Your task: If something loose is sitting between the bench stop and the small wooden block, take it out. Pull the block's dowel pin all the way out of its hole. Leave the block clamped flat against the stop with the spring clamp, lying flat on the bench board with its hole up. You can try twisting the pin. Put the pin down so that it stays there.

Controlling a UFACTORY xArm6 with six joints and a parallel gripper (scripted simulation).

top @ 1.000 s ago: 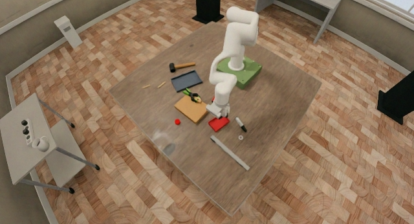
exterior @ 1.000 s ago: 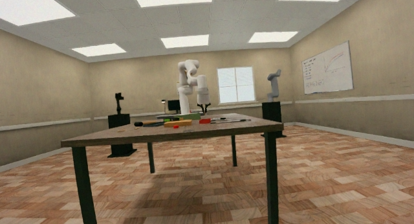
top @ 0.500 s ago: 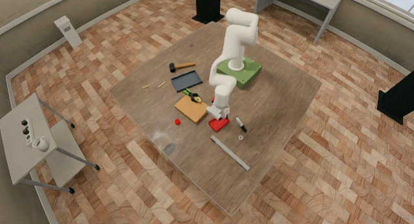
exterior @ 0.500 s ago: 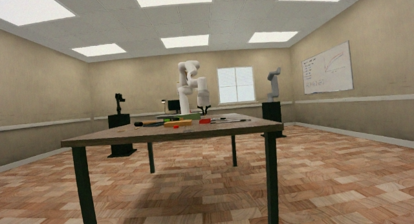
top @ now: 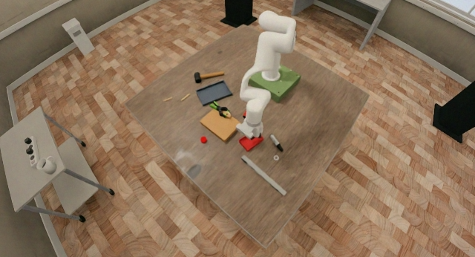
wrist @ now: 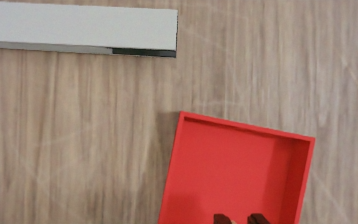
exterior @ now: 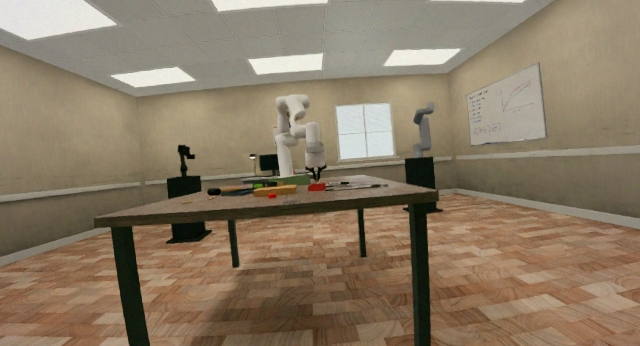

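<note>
Right now the red tray is 60 mm below my hand. The rest, counted from my hand: tan bench board (210 mm to the right, 40 mm below, 20 mm ahead); dowel pin (20 mm below); small wooden block (200 mm to the right, 30 mm behind, 20 mm below).
</note>
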